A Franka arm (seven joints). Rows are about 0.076 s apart.
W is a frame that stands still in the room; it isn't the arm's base.
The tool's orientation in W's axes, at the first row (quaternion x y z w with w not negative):
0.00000, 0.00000, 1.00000, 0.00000
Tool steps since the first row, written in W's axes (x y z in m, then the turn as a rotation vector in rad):
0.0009, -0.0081, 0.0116, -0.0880, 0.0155, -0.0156
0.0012, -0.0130, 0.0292, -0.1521, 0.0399, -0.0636
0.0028, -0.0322, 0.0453, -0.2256, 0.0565, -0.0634
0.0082, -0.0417, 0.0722, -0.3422, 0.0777, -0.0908
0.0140, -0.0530, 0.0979, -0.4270, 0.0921, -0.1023
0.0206, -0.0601, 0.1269, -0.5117, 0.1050, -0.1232
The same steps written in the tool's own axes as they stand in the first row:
-0.0009, 0.0081, 0.0116, 0.0880, -0.0155, -0.0156
-0.0012, 0.0130, 0.0292, 0.1521, -0.0399, -0.0636
-0.0028, 0.0322, 0.0453, 0.2256, -0.0565, -0.0634
-0.0082, 0.0417, 0.0722, 0.3422, -0.0777, -0.0908
-0.0140, 0.0530, 0.0979, 0.4270, -0.0921, -0.1023
-0.0206, 0.0601, 0.1269, 0.5117, -0.1050, -0.1232

